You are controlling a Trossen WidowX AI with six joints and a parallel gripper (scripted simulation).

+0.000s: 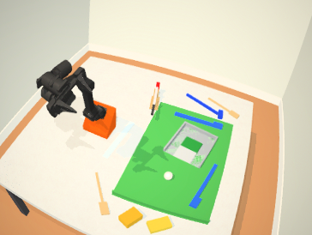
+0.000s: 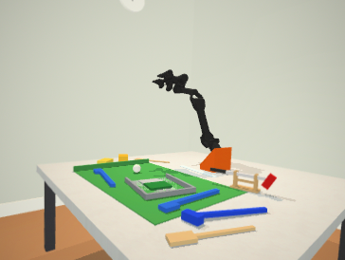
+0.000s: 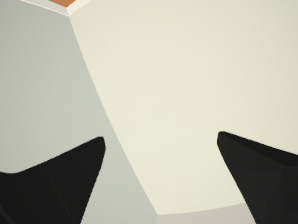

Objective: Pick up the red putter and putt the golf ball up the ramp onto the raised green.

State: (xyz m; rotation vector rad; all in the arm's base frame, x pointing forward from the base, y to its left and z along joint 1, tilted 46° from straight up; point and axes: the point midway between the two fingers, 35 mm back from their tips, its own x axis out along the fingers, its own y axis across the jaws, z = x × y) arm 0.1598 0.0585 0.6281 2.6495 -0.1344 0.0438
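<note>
Right now my gripper tip is 73 cm to the right of the red putter, 51 cm above it and 3 cm past it. Round my gripper tip: wooden rack: 75 cm to the left, 54 cm below, 4 cm behind; then green mat: 57 cm below, 43 cm to the left, 26 cm ahead; then white golf ball: 55 cm below, 27 cm to the left, 25 cm ahead.
</note>
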